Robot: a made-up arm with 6 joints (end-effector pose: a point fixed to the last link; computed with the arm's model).
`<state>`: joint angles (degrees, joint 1 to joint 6).
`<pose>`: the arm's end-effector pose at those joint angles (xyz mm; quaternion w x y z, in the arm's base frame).
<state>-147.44 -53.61 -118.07 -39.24 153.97 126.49</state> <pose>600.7 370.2 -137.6 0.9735 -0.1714 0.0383 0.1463</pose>
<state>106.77 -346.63 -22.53 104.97 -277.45 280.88</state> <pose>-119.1 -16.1 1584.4 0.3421 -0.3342 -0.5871 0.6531</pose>
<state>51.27 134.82 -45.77 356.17 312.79 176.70</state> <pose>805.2 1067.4 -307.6 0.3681 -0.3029 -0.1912 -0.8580</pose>
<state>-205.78 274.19 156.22 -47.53 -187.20 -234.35</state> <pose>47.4 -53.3 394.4 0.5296 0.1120 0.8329 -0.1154</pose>
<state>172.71 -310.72 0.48 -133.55 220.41 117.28</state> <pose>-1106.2 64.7 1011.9 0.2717 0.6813 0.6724 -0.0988</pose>
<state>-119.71 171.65 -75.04 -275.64 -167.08 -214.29</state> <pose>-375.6 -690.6 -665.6 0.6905 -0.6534 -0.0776 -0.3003</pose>
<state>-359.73 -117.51 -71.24 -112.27 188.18 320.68</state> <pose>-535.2 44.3 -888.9 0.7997 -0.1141 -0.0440 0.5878</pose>
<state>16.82 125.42 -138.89 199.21 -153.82 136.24</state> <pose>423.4 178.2 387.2 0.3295 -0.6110 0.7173 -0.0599</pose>
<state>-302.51 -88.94 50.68 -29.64 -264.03 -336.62</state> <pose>-600.2 -955.4 777.5 0.7090 0.0885 0.5151 0.4735</pose>
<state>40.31 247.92 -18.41 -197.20 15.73 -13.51</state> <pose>-1017.6 -807.7 -721.7 0.0118 -0.7867 -0.5405 0.2981</pose>
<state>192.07 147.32 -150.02 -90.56 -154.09 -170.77</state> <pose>-330.9 -145.8 209.3 0.1716 0.6712 0.7061 -0.1464</pose>
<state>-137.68 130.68 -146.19 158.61 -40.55 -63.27</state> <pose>-263.2 -259.7 473.7 0.9135 0.1169 -0.1983 -0.3355</pose>
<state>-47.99 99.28 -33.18 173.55 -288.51 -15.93</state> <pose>972.3 -1012.7 402.5 0.5452 -0.0306 0.0634 0.8354</pose>
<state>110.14 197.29 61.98 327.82 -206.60 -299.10</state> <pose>296.1 -850.1 -660.5 0.0993 -0.0235 -0.4796 -0.8715</pose>
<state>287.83 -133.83 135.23 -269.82 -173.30 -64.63</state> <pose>-128.9 483.1 308.5 0.0488 0.6596 -0.7492 -0.0343</pose>
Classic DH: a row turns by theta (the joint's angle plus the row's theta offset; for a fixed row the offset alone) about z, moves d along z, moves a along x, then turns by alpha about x. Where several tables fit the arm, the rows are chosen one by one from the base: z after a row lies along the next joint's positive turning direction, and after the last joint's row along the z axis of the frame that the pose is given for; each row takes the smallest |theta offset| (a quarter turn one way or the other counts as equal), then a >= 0, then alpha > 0; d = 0 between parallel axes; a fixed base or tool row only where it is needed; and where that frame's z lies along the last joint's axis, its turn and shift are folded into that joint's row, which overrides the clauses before.
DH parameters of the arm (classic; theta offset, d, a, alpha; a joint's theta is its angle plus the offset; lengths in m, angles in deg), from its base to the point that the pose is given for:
joint 1: 0 0.1194 0 -90
joint 2: -90 0 0.7155 0
joint 3: 90 0.0354 0 90
joint 4: 0 0.7711 0 -90
joint 5: 0 0 0 90
joint 6: 0 0.0869 0 0

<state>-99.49 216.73 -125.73 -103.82 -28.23 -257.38</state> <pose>5.1 -426.1 -478.7 0.5373 0.4455 0.6047 -0.3836</pose>
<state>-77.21 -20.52 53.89 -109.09 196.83 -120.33</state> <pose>87.5 -118.0 1359.5 0.0783 -0.5567 -0.7848 -0.2610</pose>
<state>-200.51 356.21 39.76 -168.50 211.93 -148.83</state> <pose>-389.1 98.0 1371.3 0.0525 0.9312 -0.3586 0.0401</pose>
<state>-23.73 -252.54 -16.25 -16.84 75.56 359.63</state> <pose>1353.3 -582.9 -192.5 0.0812 0.1794 0.9663 -0.1657</pose>
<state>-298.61 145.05 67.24 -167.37 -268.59 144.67</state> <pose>19.5 70.0 -1162.4 0.4996 -0.6116 0.6132 0.0161</pose>
